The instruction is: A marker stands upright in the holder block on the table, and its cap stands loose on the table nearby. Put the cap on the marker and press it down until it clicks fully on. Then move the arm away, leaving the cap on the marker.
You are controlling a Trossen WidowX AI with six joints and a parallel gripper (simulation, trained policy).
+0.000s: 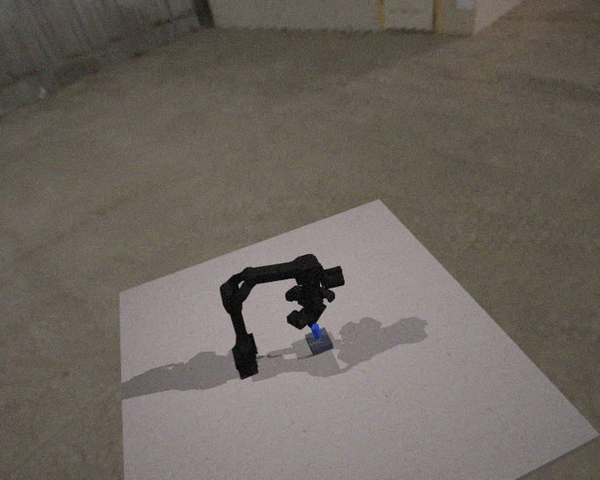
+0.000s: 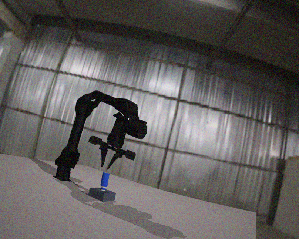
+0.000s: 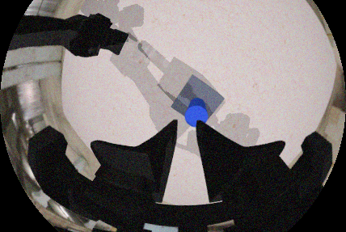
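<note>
Now: gripper tip 10 mm short of the blue cap and 40 mm above it. The rest, counted from my gripper tip: dark grey holder block 10 mm ahead, 110 mm below.
</note>
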